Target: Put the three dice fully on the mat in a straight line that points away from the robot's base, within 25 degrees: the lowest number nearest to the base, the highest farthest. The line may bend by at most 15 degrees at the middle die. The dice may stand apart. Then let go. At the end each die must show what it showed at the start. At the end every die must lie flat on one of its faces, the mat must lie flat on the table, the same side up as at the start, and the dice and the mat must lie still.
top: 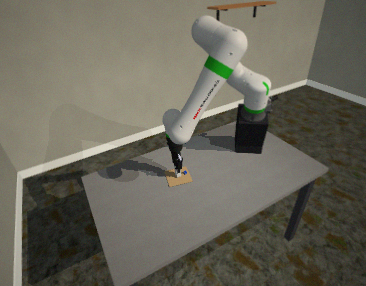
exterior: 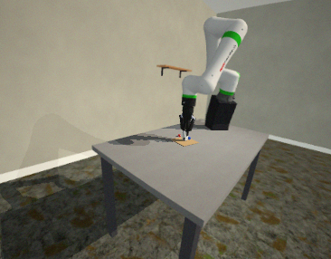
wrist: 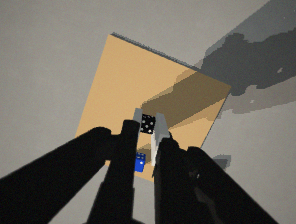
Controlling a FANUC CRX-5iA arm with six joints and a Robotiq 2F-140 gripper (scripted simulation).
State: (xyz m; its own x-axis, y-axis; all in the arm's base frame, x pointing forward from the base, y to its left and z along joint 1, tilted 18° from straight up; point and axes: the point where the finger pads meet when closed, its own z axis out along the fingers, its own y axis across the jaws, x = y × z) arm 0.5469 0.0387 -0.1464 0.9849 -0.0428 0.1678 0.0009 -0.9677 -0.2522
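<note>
The black die is 30 mm below my hand. The rest, counted from my hand: blue die 50 mm behind, 30 mm below; then red die 40 mm behind, 90 mm to the right, 40 mm below; then tan mat 40 mm below.
</note>
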